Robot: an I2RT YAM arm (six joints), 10 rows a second.
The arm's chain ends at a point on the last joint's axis. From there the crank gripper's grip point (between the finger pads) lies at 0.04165 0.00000 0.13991 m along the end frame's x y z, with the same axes.
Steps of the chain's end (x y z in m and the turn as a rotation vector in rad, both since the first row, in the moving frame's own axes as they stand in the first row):
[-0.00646 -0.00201 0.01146 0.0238 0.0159 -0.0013]
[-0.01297 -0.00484 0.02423 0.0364 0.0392 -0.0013]
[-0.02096 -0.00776 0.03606 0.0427 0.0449 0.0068]
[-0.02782 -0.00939 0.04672 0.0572 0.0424 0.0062]
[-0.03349 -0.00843 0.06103 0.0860 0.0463 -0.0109]
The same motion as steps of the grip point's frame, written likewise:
[-0.00424 -0.00539 0.01074 0.0238 0.0159 -0.0013]
[-0.00752 -0.00996 0.02240 0.0364 0.0392 -0.0013]
[-0.01470 -0.01339 0.03393 0.0427 0.0449 0.0068]
[-0.02191 -0.01706 0.04461 0.0572 0.0424 0.0062]
[-0.02714 -0.02085 0.05842 0.0860 0.0463 -0.0109]

